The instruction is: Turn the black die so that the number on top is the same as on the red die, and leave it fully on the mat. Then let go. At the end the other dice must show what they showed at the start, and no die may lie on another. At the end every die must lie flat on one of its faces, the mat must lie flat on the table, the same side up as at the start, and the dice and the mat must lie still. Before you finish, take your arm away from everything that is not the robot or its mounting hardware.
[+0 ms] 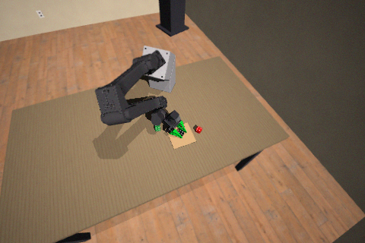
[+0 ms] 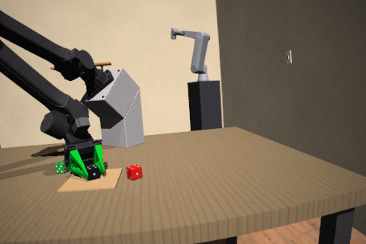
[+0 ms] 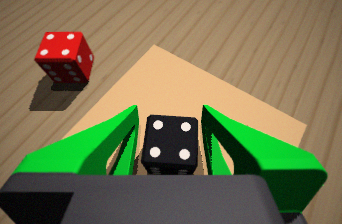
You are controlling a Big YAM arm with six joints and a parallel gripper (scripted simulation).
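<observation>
Right now the black die is 2 cm behind my hand. Round my hand: red die 3 cm ahead, 10 cm to the left, 1 cm below; then tan mat 1 cm behind, 1 cm to the right, 2 cm below; then green die 14 cm behind, 9 cm to the right, 1 cm below.
</observation>
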